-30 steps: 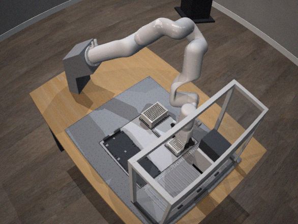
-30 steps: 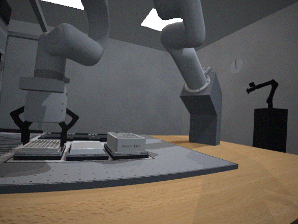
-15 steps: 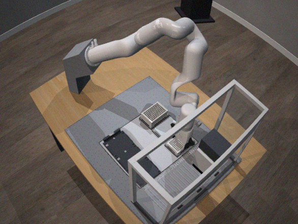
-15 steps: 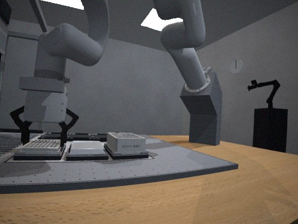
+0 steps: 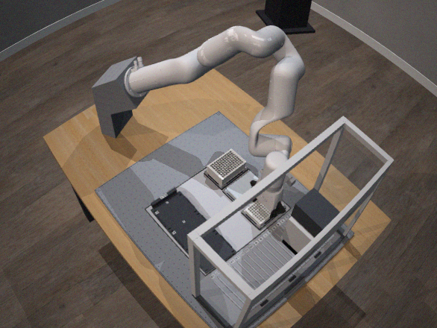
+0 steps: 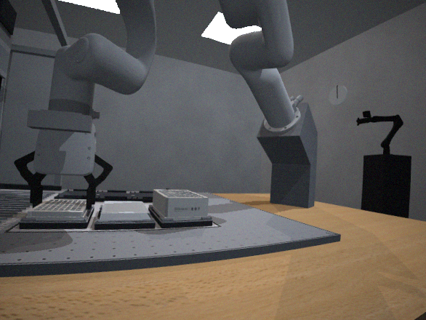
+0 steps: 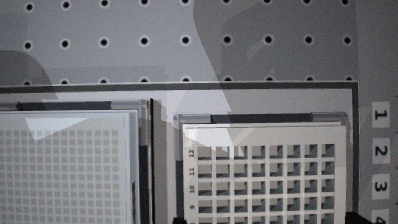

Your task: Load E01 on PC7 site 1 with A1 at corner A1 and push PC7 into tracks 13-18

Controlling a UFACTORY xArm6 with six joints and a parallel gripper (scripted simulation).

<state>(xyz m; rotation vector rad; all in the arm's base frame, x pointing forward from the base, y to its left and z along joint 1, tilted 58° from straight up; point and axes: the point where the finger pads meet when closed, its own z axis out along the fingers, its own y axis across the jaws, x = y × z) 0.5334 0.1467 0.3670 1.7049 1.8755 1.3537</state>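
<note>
Now: the nest 2 cm below my hand. The rest, counted from my hand: plate carrier PC7 (1 cm ahead, 28 cm to the right, 1 cm below).
</note>
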